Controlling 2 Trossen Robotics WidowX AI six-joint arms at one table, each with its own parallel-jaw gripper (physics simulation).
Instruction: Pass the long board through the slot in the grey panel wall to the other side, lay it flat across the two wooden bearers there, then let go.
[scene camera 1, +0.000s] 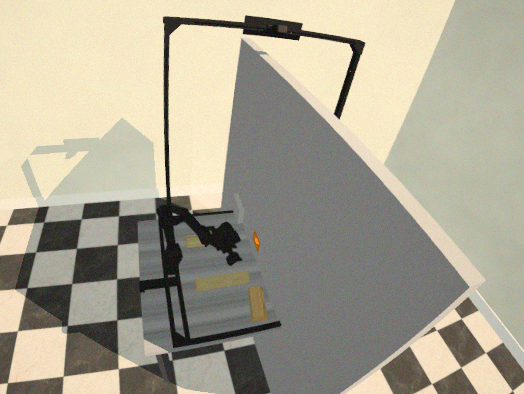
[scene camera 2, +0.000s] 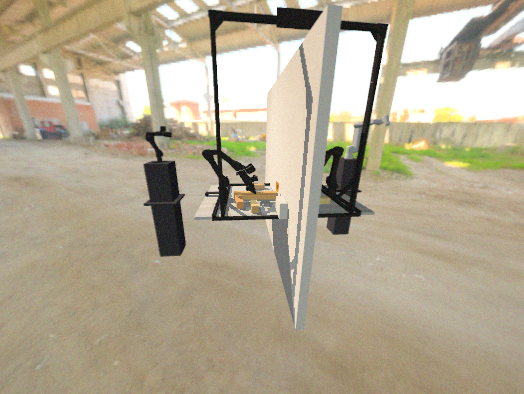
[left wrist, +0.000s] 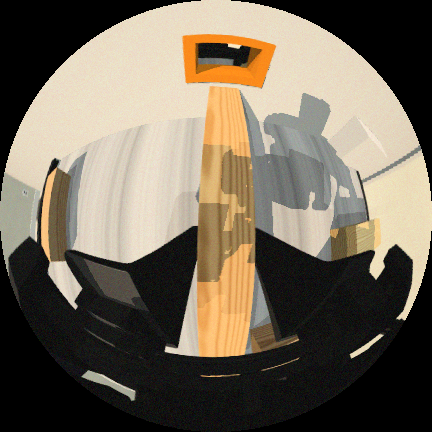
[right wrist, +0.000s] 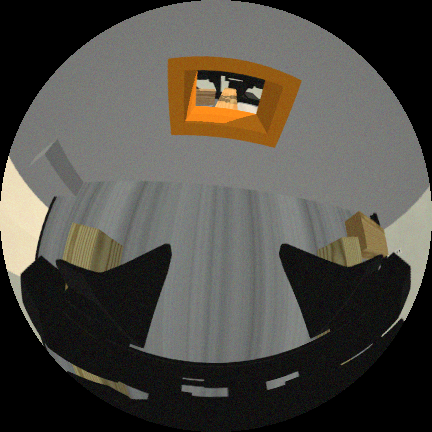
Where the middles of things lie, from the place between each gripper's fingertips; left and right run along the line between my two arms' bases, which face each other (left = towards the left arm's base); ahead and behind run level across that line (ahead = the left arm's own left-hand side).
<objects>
Right now my left hand is 20 cm to the left of the orange-framed slot (right wrist: 279, 89), 6 cm below it and 1 cm past it.
I see my right gripper 11 cm to the right of the orange-framed slot, 7 cm below it and 1 cm past it.
</objects>
